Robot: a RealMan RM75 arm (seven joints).
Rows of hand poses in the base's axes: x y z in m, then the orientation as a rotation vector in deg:
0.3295 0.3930 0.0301 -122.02 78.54 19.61
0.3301 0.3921 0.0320 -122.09 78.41 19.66
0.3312 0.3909 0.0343 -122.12 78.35 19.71
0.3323 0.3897 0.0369 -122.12 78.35 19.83
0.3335 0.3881 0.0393 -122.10 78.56 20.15
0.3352 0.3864 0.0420 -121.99 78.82 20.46
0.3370 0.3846 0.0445 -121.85 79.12 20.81
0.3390 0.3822 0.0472 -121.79 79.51 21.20
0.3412 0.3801 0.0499 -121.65 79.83 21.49
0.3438 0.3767 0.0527 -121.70 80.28 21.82
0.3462 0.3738 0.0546 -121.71 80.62 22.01
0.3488 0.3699 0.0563 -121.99 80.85 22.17
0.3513 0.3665 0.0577 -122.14 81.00 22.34
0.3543 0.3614 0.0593 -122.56 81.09 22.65
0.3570 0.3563 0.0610 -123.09 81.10 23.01
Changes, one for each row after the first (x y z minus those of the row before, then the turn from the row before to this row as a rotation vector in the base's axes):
0.0006 -0.0009 0.0019 0.02 -0.01 0.11
0.0011 -0.0012 0.0023 0.02 0.01 0.06
0.0011 -0.0012 0.0026 0.04 0.08 0.03
0.0012 -0.0016 0.0024 0.02 0.30 -0.05
0.0017 -0.0017 0.0027 0.06 0.29 -0.12
0.0018 -0.0018 0.0025 0.07 0.33 -0.15
0.0020 -0.0024 0.0027 -0.02 0.41 -0.15
0.0022 -0.0021 0.0027 0.04 0.30 -0.17
0.0026 -0.0034 0.0028 -0.15 0.43 -0.14
0.0024 -0.0029 0.0019 -0.11 0.28 -0.13
0.0026 -0.0039 0.0017 -0.27 0.28 0.05
0.0025 -0.0034 0.0014 -0.13 0.22 0.03
0.0030 -0.0051 0.0016 -0.26 0.35 0.23
0.0027 -0.0051 0.0017 -0.30 0.37 0.33

